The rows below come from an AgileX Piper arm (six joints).
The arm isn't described. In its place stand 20 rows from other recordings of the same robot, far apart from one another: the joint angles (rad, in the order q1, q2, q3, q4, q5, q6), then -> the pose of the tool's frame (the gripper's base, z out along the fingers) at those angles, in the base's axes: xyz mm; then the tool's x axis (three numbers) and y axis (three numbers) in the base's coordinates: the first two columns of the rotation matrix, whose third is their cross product.
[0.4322 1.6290 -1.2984 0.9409 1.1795 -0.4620] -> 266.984 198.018 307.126 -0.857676 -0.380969 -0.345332 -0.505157 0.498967 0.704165
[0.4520 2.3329 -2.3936 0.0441 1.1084 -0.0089] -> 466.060 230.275 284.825 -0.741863 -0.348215 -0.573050 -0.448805 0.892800 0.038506
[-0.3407 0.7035 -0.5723 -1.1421 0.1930 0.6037] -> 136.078 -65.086 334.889 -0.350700 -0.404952 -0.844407 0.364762 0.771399 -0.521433
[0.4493 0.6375 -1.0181 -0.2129 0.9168 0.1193] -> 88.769 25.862 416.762 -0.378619 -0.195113 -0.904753 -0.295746 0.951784 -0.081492
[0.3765 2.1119 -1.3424 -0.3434 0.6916 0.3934] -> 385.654 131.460 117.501 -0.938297 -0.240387 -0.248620 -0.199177 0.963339 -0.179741
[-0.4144 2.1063 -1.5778 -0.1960 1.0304 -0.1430] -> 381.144 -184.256 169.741 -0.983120 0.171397 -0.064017 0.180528 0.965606 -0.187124
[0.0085 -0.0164 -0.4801 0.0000 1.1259 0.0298] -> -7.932 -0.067 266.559 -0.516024 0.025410 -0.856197 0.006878 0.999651 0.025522
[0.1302 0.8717 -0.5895 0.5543 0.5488 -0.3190] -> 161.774 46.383 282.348 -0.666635 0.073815 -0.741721 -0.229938 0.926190 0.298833
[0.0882 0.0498 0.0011 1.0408 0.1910 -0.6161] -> 57.717 20.068 201.212 -0.156728 0.386941 -0.908688 -0.203754 0.887598 0.413103
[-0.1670 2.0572 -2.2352 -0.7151 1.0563 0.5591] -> 446.209 -127.894 395.552 -0.509876 0.214692 -0.833027 0.666985 0.710222 -0.225204
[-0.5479 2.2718 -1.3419 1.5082 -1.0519 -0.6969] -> 324.822 -290.603 110.966 0.131722 0.317215 -0.939161 0.982034 -0.170903 0.080010
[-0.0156 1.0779 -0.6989 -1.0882 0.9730 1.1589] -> 184.816 -69.520 290.814 -0.576927 0.234704 -0.782348 0.702206 0.631764 -0.328300
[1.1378 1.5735 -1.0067 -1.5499 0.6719 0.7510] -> 191.812 279.979 275.186 0.202474 -0.891208 -0.405898 -0.479743 0.271071 -0.834486
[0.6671 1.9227 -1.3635 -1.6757 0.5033 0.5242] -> 372.685 237.945 248.208 0.057452 -0.981476 -0.182769 -0.368708 0.149269 -0.917482
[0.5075 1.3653 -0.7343 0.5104 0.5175 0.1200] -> 210.849 142.413 221.886 -0.936917 0.080809 -0.340084 -0.091651 0.882083 0.462092
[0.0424 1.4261 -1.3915 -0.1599 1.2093 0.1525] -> 283.618 -1.532 360.933 -0.907002 0.055918 -0.417397 0.105525 0.989702 -0.096715
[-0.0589 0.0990 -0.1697 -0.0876 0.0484 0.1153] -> 57.301 -3.765 260.442 0.110990 0.021302 -0.993593 0.060003 0.997803 0.028095
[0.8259 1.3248 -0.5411 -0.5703 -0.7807 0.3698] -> 150.366 214.073 262.182 0.053139 -0.021129 -0.998364 -0.936089 0.347086 -0.057170
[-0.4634 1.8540 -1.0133 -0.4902 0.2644 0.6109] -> 320.258 -172.546 152.434 -0.672055 0.485403 -0.559219 0.600269 0.799323 -0.027573
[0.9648 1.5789 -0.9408 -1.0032 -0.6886 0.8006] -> 154.838 309.044 282.265 0.003540 -0.113292 -0.993555 -0.999339 0.035546 -0.007614
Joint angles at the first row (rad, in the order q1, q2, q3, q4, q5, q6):
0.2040, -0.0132, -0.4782, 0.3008, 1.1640, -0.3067
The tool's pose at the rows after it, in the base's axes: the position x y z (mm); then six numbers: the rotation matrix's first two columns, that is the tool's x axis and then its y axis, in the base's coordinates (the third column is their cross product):
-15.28 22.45 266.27 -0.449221 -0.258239 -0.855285 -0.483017 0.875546 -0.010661
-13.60 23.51 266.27 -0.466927 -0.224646 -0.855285 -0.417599 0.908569 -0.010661
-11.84 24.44 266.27 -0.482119 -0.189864 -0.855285 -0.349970 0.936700 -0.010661
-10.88 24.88 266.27 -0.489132 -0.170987 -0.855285 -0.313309 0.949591 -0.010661
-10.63 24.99 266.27 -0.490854 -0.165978 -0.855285 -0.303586 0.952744 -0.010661
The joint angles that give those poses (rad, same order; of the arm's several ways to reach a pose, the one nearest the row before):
0.1740, -0.0131, -0.4782, 0.3007, 1.1639, -0.3067
0.1007, -0.0132, -0.4782, 0.3008, 1.1640, -0.3067
0.0274, -0.0132, -0.4782, 0.3007, 1.1640, -0.3066
-0.0114, -0.0131, -0.4782, 0.3007, 1.1639, -0.3066
-0.0216, -0.0132, -0.4782, 0.3007, 1.1640, -0.3066

